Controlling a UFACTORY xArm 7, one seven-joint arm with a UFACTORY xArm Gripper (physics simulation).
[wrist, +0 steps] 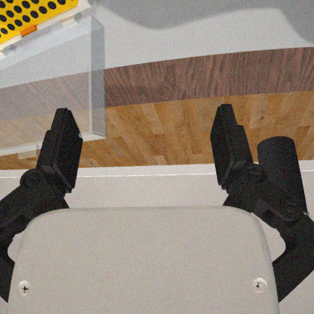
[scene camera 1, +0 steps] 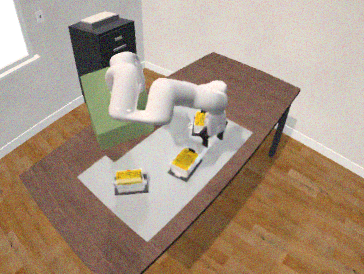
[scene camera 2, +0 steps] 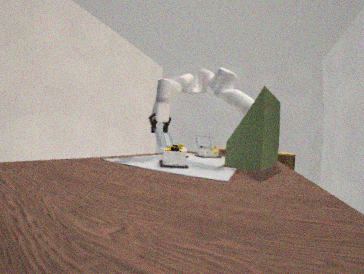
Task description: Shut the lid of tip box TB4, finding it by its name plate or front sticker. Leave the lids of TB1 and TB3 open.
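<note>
TB4 is the middle white tip box with a yellow rack; a corner of its rack shows at the wrist view's top left. Its clear lid stands open toward the table's long edge. No name plate or sticker is readable. My gripper is open and empty near this lid; the left finger overlaps the lid in the wrist view. Another tip box is partly behind the arm. The third box has its lid upright. I cannot tell which is TB1 or TB3.
The boxes are on a pale mat on a brown table. A tall green block stands on the side away from the lids. A black cabinet is behind it.
</note>
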